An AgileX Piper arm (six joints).
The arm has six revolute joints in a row. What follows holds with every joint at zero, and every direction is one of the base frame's. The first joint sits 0.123 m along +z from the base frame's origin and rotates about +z. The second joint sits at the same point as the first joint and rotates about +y. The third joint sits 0.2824 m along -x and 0.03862 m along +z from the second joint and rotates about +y. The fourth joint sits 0.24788 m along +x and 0.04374 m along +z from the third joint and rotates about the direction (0.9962, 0, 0.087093). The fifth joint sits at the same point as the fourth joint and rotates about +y. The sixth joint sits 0.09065 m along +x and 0.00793 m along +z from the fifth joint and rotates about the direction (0.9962, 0, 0.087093). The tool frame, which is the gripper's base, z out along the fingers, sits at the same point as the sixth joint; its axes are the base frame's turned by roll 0, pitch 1.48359 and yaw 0 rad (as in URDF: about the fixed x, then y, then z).
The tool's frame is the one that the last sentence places.
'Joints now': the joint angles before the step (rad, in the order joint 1, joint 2, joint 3, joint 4, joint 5, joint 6). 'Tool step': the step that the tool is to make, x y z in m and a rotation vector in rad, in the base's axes. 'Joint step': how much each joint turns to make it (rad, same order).
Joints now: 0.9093, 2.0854, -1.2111, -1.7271, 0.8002, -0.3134
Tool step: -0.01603, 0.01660, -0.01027, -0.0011, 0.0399, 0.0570
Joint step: 0.0508, 0.0191, 0.0000, 0.0190, -0.0273, -0.0021
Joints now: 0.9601, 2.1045, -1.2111, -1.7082, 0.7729, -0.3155
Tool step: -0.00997, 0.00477, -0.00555, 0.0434, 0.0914, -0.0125
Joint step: 0.0194, -0.0038, 0.0000, 0.1090, -0.0513, -0.0228
